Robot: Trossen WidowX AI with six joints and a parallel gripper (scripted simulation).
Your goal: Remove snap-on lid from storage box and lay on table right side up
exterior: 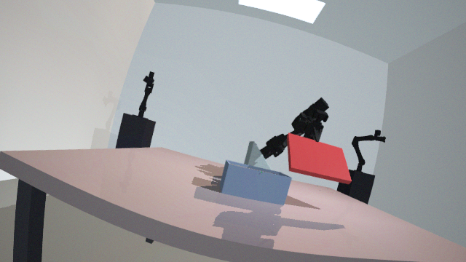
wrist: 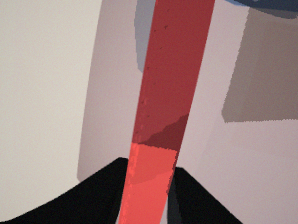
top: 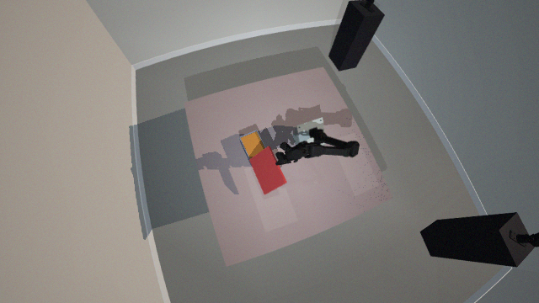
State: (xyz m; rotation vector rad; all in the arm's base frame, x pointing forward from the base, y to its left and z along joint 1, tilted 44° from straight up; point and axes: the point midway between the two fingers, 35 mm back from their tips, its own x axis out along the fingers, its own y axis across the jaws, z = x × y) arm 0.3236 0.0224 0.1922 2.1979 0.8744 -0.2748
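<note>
The lid lies 60 mm ahead of my gripper tip and 50 mm below it. The rest, counted from my gripper tip: blue storage box 210 mm to the right, 180 mm below, 70 mm ahead.
</note>
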